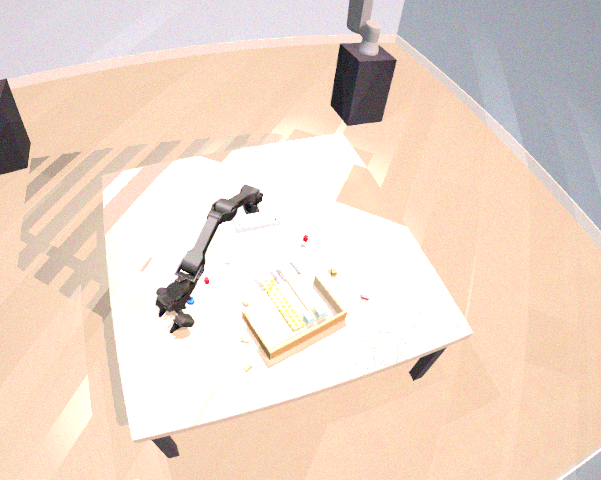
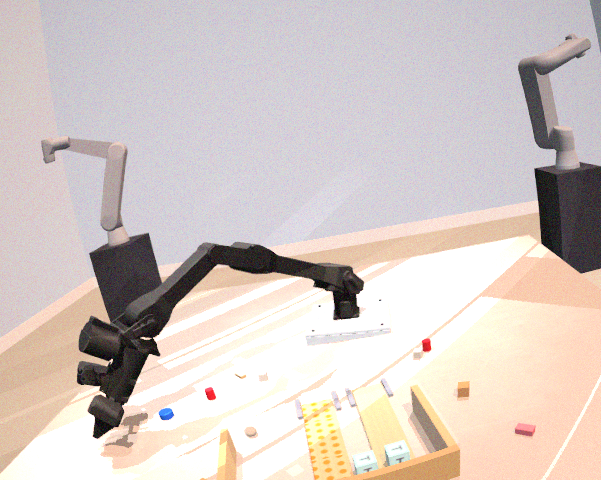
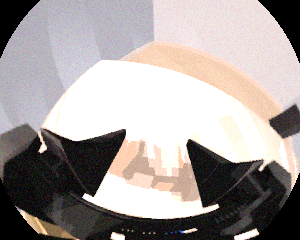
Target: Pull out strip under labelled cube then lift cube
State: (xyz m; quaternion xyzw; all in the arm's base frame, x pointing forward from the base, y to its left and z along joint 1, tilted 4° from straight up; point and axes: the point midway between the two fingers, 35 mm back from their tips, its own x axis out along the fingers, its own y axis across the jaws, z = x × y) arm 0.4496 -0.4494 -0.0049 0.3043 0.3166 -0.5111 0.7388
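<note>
Right now my gripper tip is 90 mm past the blue disc, 110 mm to the right of it and 20 mm above it. The rest, counted from my gripper tip: pink block: 100 mm ahead, 750 mm to the left, 20 mm below; tan block: 40 mm behind, 680 mm to the left, 20 mm below.
</note>
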